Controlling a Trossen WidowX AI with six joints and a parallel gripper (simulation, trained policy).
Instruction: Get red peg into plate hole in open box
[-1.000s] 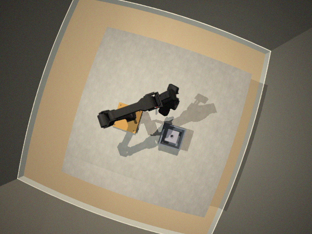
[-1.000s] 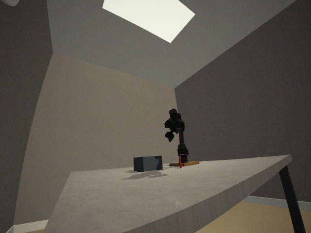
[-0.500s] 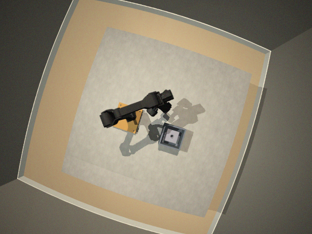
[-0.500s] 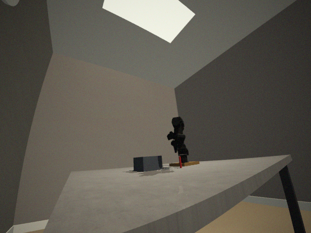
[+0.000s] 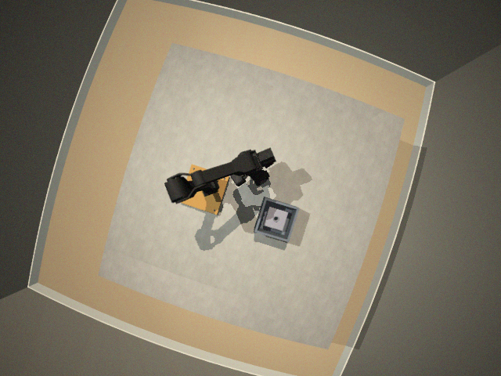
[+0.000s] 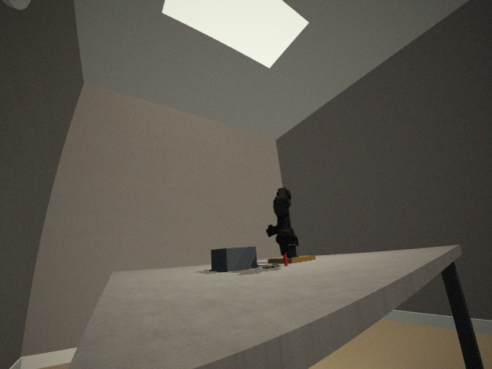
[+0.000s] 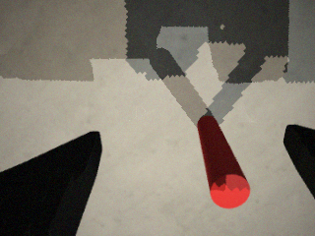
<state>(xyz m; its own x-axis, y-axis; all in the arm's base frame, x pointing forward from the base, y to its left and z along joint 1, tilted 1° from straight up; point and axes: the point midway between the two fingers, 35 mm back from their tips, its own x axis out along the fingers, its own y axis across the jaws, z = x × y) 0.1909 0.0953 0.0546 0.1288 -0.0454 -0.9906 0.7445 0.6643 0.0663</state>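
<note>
Now: the red peg 10 mm behind my gripper tip and 10 mm below it. From my gripper tip the other things lie so: dark box 130 mm ahead, 200 mm to the right, 20 mm below; light plate 130 mm ahead, 200 mm to the right.
</note>
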